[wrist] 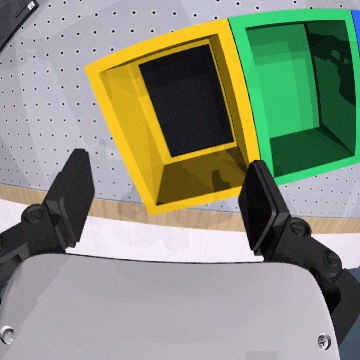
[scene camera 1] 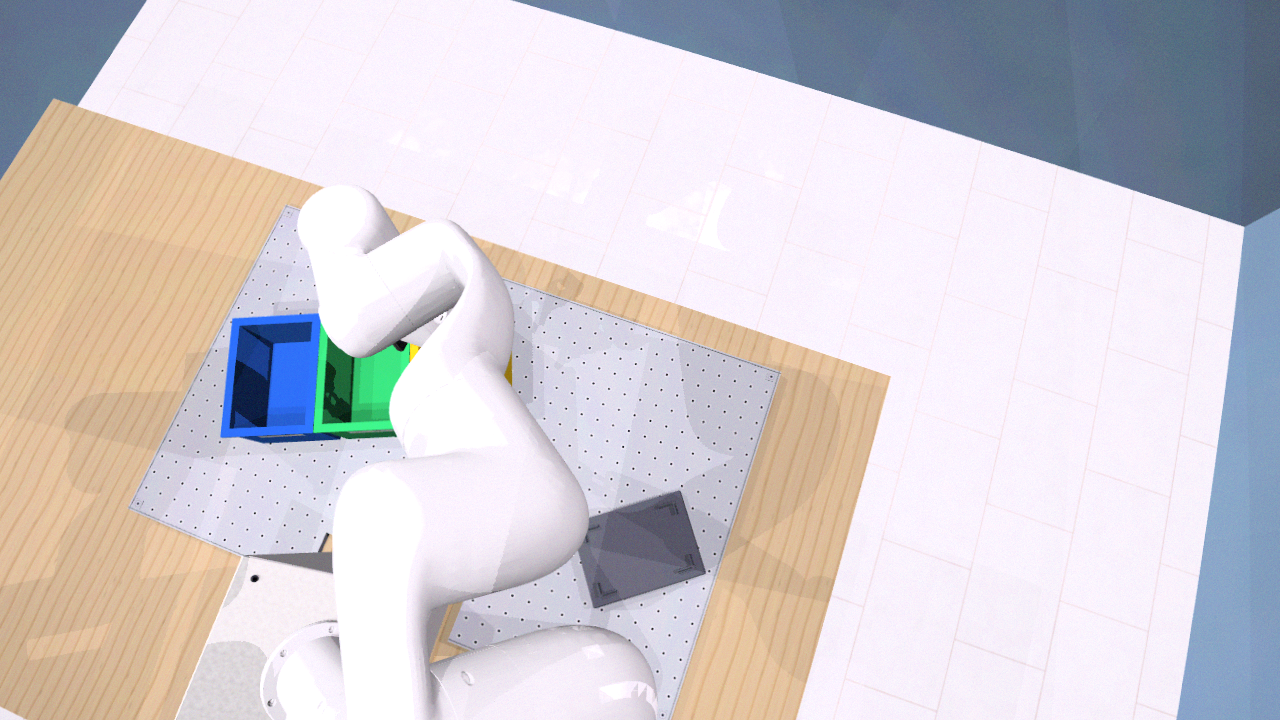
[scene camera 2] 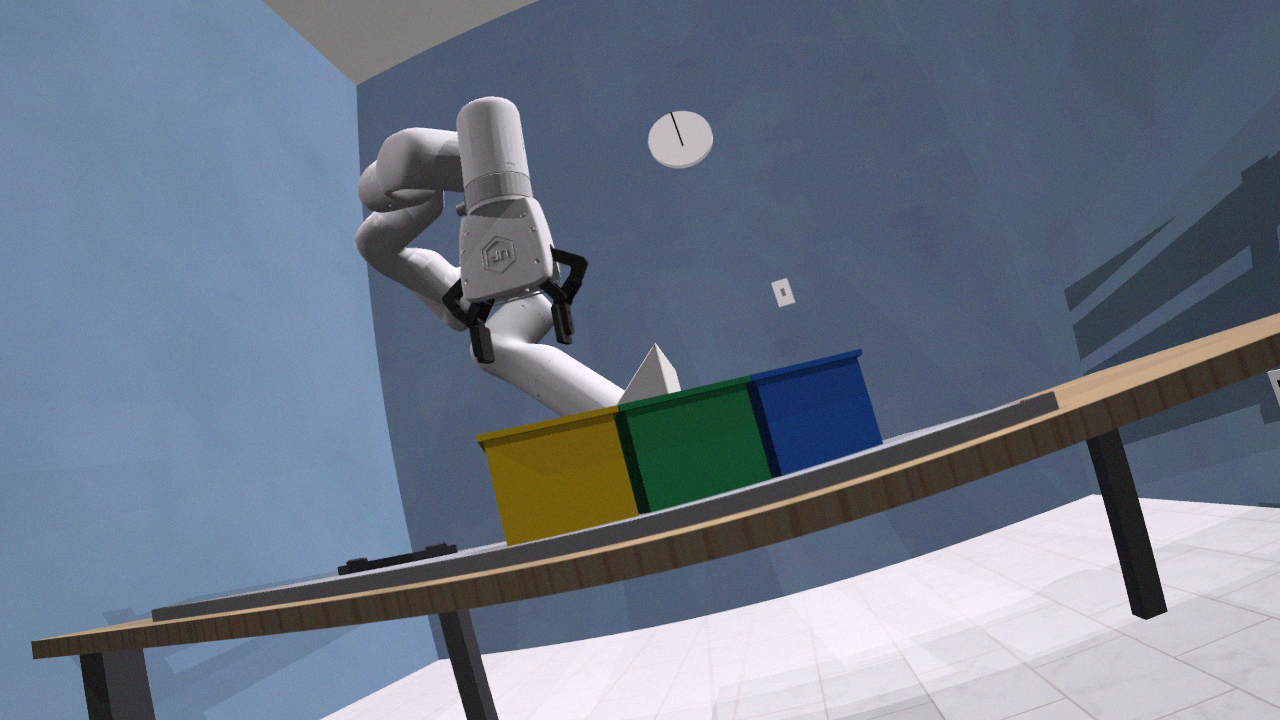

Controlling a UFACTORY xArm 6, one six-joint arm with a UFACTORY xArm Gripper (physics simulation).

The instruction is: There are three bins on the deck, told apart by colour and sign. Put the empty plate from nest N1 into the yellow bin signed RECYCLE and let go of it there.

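Places are measured from the arm's base along level axes (x ahead, y left, z up), in millimetres.
Pixels of known places: gripper, fingertip midpoint: [wrist: 167, 174] [scene camera 2: 524, 353]; arm's base, link origin: [scene camera 1: 318, 673].
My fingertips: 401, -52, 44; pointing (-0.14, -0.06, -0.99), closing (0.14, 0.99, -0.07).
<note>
Ahead of a thing's pixels: the offset from my fingertips to its top centre, as dx, dy, dz. Level surfaces: height alone.
The yellow bin [scene camera 1: 509, 368] [scene camera 2: 563, 483] [wrist: 120, 135] stands at the end of the row of bins; the arm mostly hides it in scene camera 1. The plate @[+1, +10, -170] [wrist: 187, 100] is a dark rectangle lying low inside the yellow bin in the wrist view; its wells cannot be made out. My gripper [scene camera 2: 524, 349] [wrist: 167, 174] is open and empty, above the bin's rim, with its fingers wide apart. The dark nest @[-184, -289, -172] [scene camera 1: 641, 548] [scene camera 2: 398, 561] has corner brackets and bears no plate. The signs are not readable.
The green bin @[-26, +129, -90] [scene camera 1: 380, 385] [scene camera 2: 698, 447] [wrist: 290, 90] adjoins the yellow one. The blue bin [scene camera 1: 293, 380] [scene camera 2: 819, 416] is beyond it. All stand on the perforated deck @[dz -190] [scene camera 1: 626, 402] [wrist: 50, 100]. A white pointed object [scene camera 2: 655, 376] shows behind the bins.
</note>
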